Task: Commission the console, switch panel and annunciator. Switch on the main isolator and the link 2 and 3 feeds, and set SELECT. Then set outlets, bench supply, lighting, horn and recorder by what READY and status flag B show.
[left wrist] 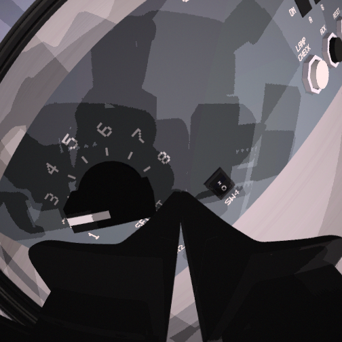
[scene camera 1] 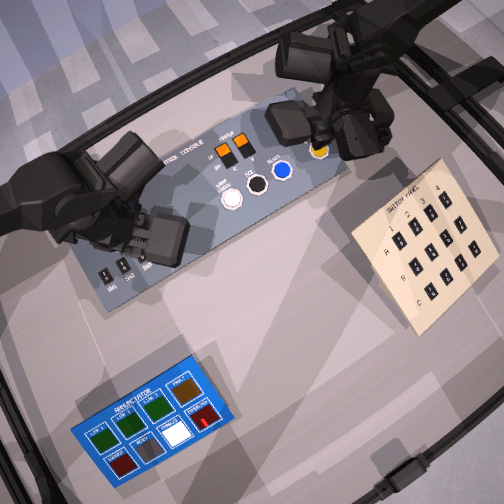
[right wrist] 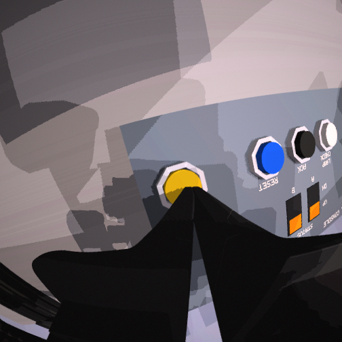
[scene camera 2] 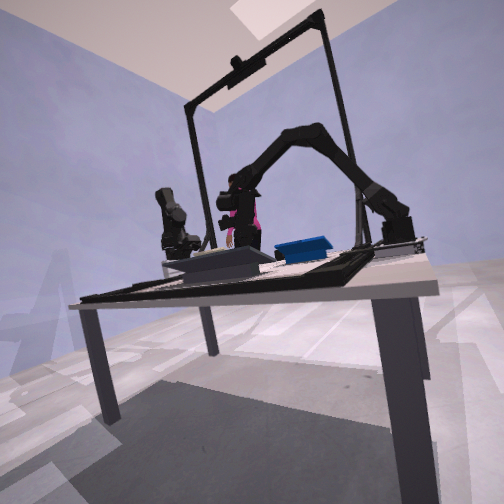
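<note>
The grey control console (scene camera 1: 215, 227) (scene camera 2: 225, 257) carries a black SELECT knob (left wrist: 112, 187), its white pointer near 2. Switch SW4 (left wrist: 219, 183) shows beside it. My left gripper (left wrist: 179, 197) is shut and empty, low over the console by the knob; its fingers hide SW3 in the left wrist view. My right gripper (scene camera 1: 319, 144) (right wrist: 191, 193) is shut and empty at the yellow button (scene camera 1: 320, 151) (right wrist: 181, 184); contact is unclear. Status flag B (scene camera 1: 244, 145) (right wrist: 294, 215) shows orange at its UP half. READY (scene camera 1: 147, 448) looks grey; the ENABLED window (scene camera 1: 175, 434) is white.
The cream switch panel (scene camera 1: 400, 295) stands at the right in scene camera 1, with rows A, B and C. The blue annunciator (scene camera 1: 200, 372) (scene camera 2: 305, 245) stands at lower left there. White (scene camera 1: 231, 199), black (scene camera 1: 257, 184) and blue (scene camera 1: 282, 170) buttons lie between the grippers.
</note>
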